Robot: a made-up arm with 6 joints. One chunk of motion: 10 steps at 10 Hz.
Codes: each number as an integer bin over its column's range. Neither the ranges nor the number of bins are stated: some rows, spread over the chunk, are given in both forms.
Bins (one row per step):
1: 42 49 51 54 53 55
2: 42 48 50 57 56 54
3: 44 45 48 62 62 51
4: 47 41 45 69 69 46
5: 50 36 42 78 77 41
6: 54 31 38 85 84 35
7: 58 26 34 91 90 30
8: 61 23 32 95 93 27
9: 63 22 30 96 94 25
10: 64 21 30 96 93 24
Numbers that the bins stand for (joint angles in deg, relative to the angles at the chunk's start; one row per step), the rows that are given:
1: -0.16 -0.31 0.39 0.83 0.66 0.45
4: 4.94 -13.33 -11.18 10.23 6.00 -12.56
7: 16.17 -37.73 -32.41 24.02 13.01 -35.67
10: 22.30 -45.87 -40.13 27.15 14.01 -44.34
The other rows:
2: -0.16 -1.94 -1.54 2.71 1.66 -1.00
3: 1.88 -6.82 -5.39 5.84 3.67 -5.33
5: 8.01 -21.46 -16.97 15.87 8.67 -19.78
6: 12.09 -29.60 -24.69 20.26 11.01 -28.45
8: 19.23 -42.61 -36.27 26.52 14.01 -40.00
9: 21.27 -44.24 -40.13 27.15 14.34 -42.89

